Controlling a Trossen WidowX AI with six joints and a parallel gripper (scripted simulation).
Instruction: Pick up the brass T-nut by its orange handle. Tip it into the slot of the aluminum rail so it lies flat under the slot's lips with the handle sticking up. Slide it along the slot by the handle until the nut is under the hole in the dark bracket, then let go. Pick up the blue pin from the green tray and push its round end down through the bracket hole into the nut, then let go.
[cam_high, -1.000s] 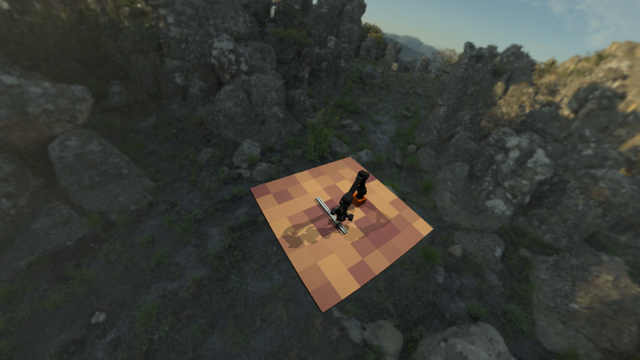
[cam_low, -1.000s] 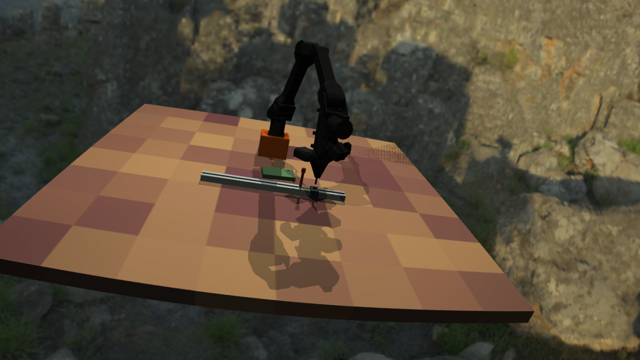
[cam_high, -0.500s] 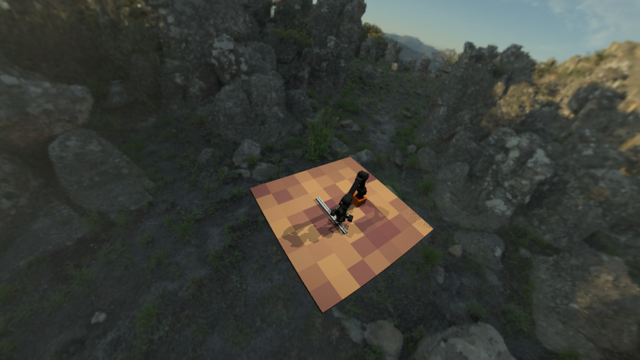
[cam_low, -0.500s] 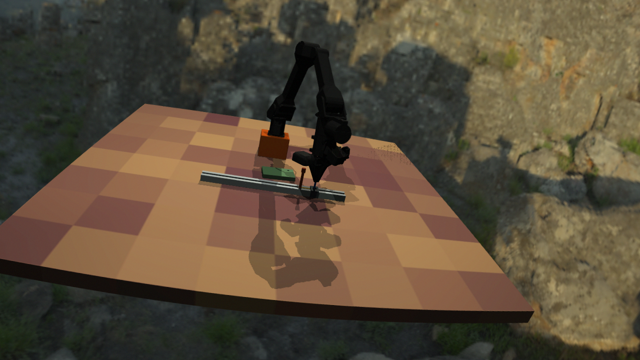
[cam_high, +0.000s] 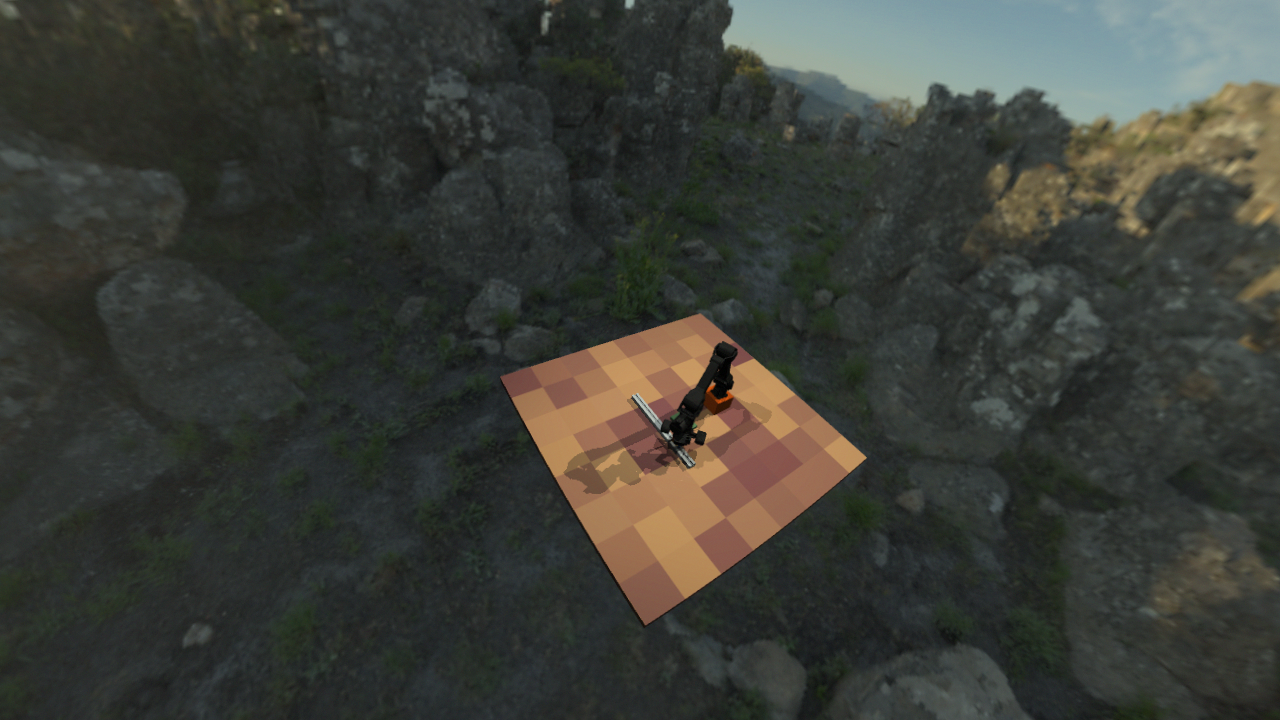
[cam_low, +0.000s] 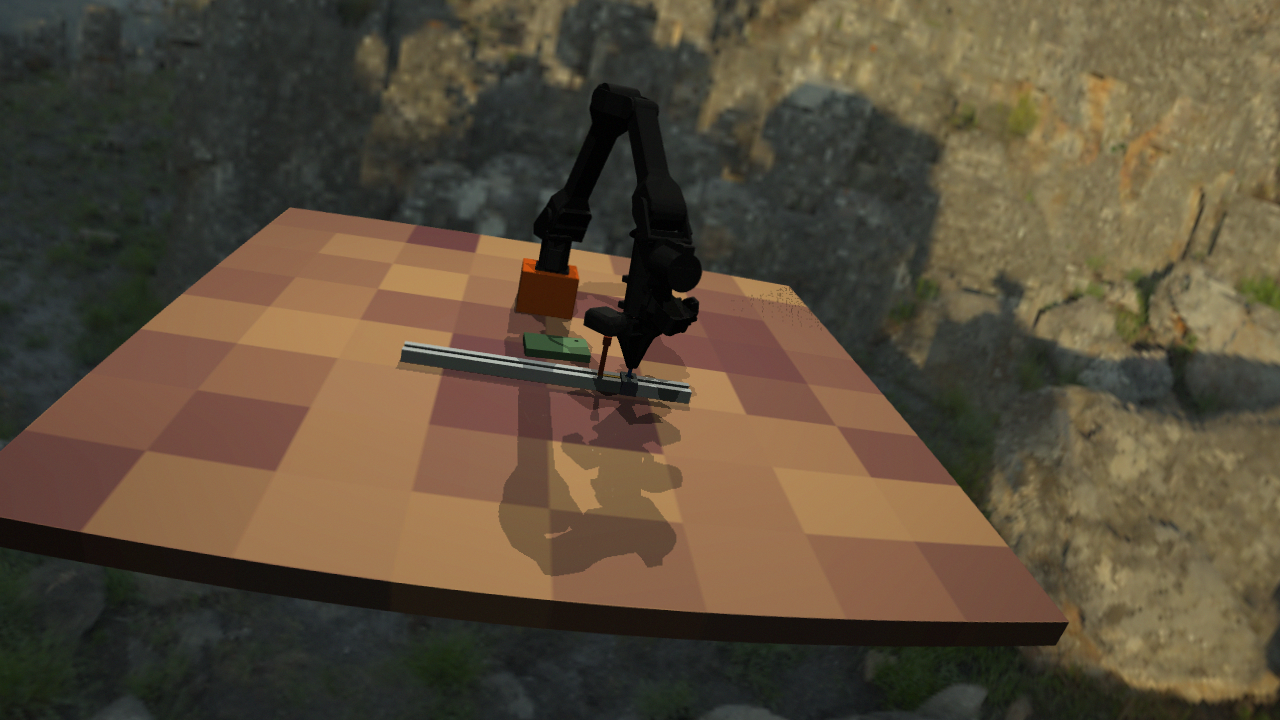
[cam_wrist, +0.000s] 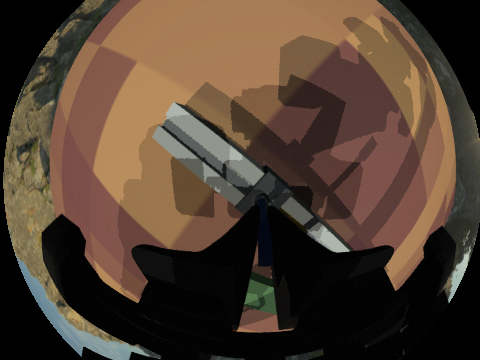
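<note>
Now: the blue pin right at my gripper tip. The rest, counted from my gripper tip: green tray 12 cm behind, 10 cm to the right, 3 cm below; brass T-nut 2 cm to the right, 1 cm above.
</note>
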